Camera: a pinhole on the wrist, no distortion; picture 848 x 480 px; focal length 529.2 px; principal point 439.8 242.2 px. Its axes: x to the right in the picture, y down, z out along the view. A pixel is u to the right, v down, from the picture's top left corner.
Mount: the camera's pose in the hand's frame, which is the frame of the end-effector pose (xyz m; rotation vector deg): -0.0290 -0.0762 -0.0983 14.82 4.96 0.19
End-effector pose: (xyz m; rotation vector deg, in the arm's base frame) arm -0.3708 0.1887 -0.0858 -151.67 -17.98 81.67
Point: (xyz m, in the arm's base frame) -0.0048 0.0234 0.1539
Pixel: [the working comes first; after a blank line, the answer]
In the camera's frame: 0.0238 0.1396 -0.3882

behind the camera
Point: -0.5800 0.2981 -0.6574
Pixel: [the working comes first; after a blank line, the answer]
In the camera's frame: 0.3556 0.2103 0.5862

760.9 432.1
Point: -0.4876 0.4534 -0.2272
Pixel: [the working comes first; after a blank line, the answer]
In the camera's frame: 0.1175 -0.0901 0.3201

634.0 93.3
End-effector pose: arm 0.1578 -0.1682 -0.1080 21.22 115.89 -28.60
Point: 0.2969 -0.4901 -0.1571
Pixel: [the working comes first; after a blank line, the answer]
In the camera's frame: -0.0447 -0.0285 0.4013

380.8 204.6
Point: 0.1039 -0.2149 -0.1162
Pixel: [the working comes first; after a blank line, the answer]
In the camera's frame: 0.0520 0.0342 0.0829

771.8 460.4
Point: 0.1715 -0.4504 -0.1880
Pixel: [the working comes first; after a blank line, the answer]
In the camera's frame: 0.0517 -0.0697 0.3161

526.4 125.5
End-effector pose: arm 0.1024 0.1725 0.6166 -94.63 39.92 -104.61
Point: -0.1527 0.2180 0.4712
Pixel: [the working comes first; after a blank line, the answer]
In the camera's frame: -0.0700 0.0815 -0.2044

behind the camera
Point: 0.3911 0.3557 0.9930
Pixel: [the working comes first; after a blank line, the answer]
In the camera's frame: 0.0985 -0.1804 0.4956

545.0 49.6
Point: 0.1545 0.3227 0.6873
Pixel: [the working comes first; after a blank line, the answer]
In the camera's frame: -0.0473 -0.0330 0.1676

290.6 137.9
